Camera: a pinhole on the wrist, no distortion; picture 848 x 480 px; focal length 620.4 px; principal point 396.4 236.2 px. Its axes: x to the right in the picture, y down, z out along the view. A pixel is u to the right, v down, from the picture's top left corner.
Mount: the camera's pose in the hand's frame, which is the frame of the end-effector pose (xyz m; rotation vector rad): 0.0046 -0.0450 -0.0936 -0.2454 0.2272 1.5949
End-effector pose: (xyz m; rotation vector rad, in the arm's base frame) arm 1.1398 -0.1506 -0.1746 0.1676 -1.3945 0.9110
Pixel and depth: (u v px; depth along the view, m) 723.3 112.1 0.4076
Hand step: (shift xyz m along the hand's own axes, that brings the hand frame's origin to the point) 0.0717 0.2833 0.2329
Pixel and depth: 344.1 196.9 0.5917
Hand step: 0.0338 0.0832 0.4867
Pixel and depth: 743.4 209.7 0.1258
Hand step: 0.0054 0.0595 0.0058
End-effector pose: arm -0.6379 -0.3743 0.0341 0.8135 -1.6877 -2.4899
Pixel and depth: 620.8 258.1 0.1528
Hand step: -0.0053 0.0526 0.0360
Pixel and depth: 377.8 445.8 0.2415
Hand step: -0.0808 0.0162 0.1388
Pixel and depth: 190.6 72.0 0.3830
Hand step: 0.1038 -0.0495 0.3104
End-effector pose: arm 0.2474 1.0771 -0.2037 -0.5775 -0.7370 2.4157
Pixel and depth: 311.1 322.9 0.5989
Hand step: -0.0863 0.0497 0.5024
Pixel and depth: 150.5 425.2 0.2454
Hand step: -0.0709 -0.0684 0.1691
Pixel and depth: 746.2 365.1 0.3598
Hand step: -0.0832 0.2519 0.1898
